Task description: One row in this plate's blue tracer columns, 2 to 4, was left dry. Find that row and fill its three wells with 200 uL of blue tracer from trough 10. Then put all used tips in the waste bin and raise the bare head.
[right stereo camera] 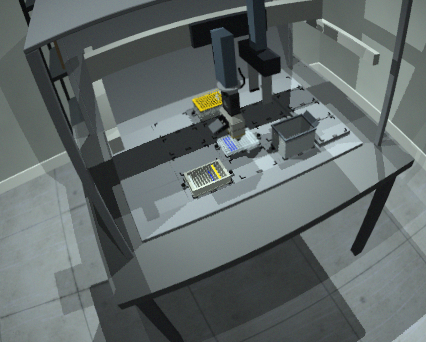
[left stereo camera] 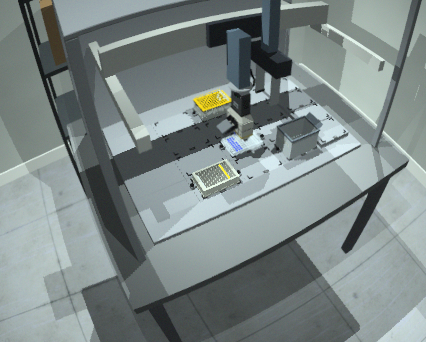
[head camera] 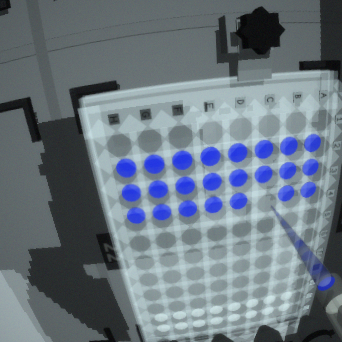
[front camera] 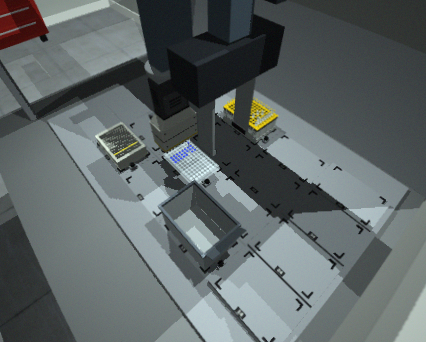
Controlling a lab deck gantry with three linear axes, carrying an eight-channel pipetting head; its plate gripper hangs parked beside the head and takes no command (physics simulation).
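Observation:
The plate (front camera: 202, 165) (head camera: 150, 95) (left stereo camera: 251, 145) (right stereo camera: 247, 145) has blue wells in columns 2 to 4. In the head view C2 and C3 are blue; well C4 (head camera: 266, 199) is not. One tip (head camera: 300, 245) with blue liquid hangs from the pipetting head (front camera: 172, 120) (left stereo camera: 241, 120) (right stereo camera: 231, 122), its point at C4's lower edge; its depth is unclear. The reservoir (front camera: 120, 144) (left stereo camera: 215, 178) (right stereo camera: 206, 178) has a yellow strip; trough numbers are unreadable. The waste bin (front camera: 215, 207) (left stereo camera: 295, 145) (right stereo camera: 297, 146) stands beside the plate. My parked gripper (front camera: 225, 140) (left stereo camera: 267, 97) (right stereo camera: 260, 95) is open and empty.
The yellow tip rack (front camera: 250, 112) (left stereo camera: 212, 101) (right stereo camera: 206, 101) stands across the deck from the reservoir, with some positions lacking yellow. A dark knob (head camera: 260, 30) sits beyond the plate's column 1 edge. The gantry beam (left stereo camera: 165, 40) (right stereo camera: 150, 42) runs along the back.

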